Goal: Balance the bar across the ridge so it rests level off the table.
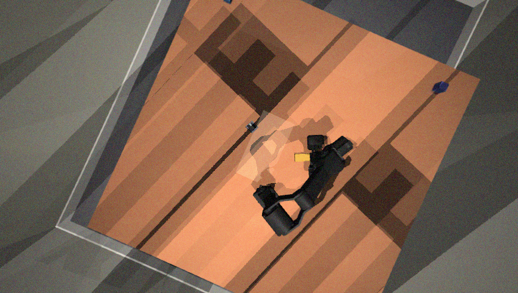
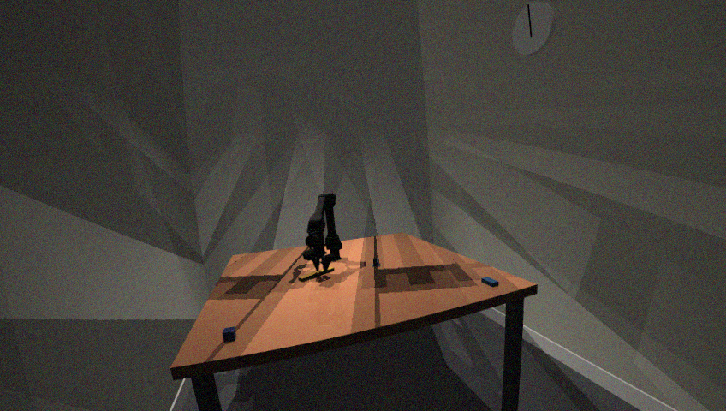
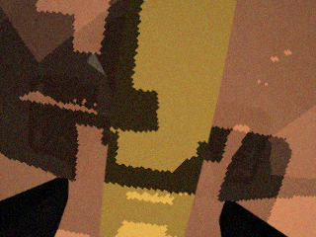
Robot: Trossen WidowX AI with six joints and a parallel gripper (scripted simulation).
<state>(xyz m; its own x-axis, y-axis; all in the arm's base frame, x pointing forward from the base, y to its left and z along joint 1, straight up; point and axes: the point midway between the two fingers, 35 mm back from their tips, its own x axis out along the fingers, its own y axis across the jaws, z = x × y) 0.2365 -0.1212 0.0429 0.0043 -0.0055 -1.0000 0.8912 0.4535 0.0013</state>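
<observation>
Right now the ridge is 1 cm ahead of my gripper tip, 29 cm to the left of it and 3 cm above it. The rest, counted from my gripper tip: blue cube (50 cm ahead, 38 cm to the right, 1 cm above); then yellow bar (1 cm ahead, 2 cm to the right); then flat blue block (50 cm ahead, 62 cm to the left).
</observation>
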